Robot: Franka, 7 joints.
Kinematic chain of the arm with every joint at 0, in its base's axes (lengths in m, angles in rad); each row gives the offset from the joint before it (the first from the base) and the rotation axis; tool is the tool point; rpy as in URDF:
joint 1: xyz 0 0 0.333 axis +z
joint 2: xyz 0 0 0 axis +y
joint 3: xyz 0 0 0.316 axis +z
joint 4: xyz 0.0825 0 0 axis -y
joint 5: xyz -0.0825 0 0.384 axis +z
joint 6: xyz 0 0 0 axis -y
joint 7: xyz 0.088 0 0 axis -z
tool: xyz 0 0 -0.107 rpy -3.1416 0 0
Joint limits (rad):
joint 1: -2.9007..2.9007
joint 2: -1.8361..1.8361
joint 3: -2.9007..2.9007
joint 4: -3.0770..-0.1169
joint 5: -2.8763..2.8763
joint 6: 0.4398..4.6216
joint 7: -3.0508..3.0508
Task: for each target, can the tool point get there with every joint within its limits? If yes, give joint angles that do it. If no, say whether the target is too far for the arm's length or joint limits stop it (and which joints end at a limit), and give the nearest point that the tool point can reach.
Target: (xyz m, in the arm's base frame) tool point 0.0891 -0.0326 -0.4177
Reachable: no: joint limits stop it (at a limit: joint 2) | nearest point 0.1138 -0.0417 -0.3354 | short by 0.086 m
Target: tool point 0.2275 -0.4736 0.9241
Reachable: yes | joints -1.5855 0.6844 1.4345 -0.7999 -0.3084 3.8162 1.2160
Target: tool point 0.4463 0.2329 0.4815
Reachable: yes | joints 1.9350 1.1359 -1.5502 -2.2550 1.3680 3.5422 -1.7546
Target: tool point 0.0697 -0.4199 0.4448
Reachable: yes | joints 0.5107 1.0251 -1.9883 -2.4837 0.1752 2.1815 0.4538
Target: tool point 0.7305 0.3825 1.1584
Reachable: no: too far | nearest point 0.5371 0.2813 0.9399 | short by 0.309 m
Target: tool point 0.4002 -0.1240 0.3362
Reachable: yes | joints 1.0062 -1.2919 -1.5193 -2.6698 -0.7102 2.5898 -2.5890
